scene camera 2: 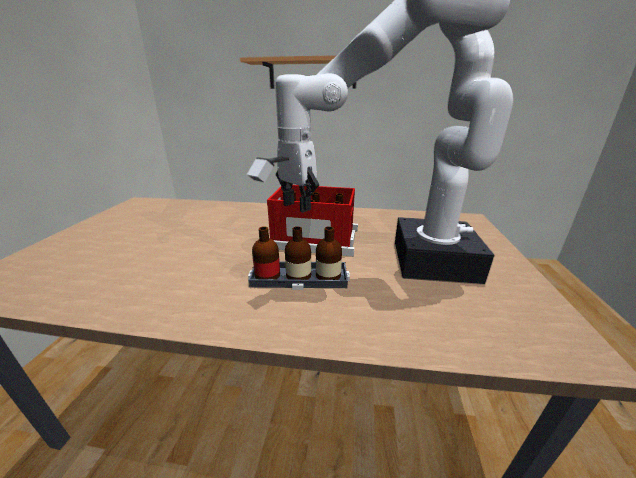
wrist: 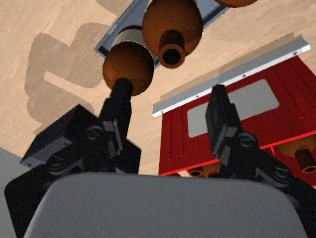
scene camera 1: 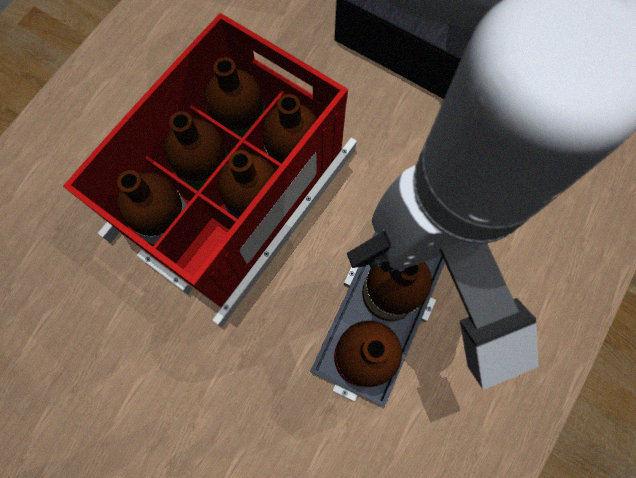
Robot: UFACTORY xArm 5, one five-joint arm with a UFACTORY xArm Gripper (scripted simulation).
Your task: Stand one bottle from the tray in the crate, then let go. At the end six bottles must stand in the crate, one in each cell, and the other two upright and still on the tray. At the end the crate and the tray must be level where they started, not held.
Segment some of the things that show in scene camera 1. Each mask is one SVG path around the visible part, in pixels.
My gripper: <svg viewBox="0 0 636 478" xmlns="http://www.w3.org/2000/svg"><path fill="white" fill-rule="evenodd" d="M405 170L389 186L374 211L372 224L374 231L379 234L347 253L352 268L367 265L375 269L381 267L383 272L388 271L392 280L396 280L406 268L442 256L469 316L460 320L467 367L482 390L539 367L536 318L518 298L513 299L487 244L501 240L508 235L496 240L473 241L447 232L429 217L420 203L415 187L416 165Z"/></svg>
A grey tray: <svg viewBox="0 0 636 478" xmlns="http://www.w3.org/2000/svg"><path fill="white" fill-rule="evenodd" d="M443 257L440 256L425 261L432 276L432 287L429 296L420 307L406 318L398 321L379 319L367 309L363 301L362 289L371 268L369 265L358 267L310 372L385 407L444 267ZM366 320L378 321L387 325L397 334L402 347L402 361L395 376L385 384L369 388L358 387L345 381L338 373L334 362L335 348L344 331L351 325Z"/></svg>
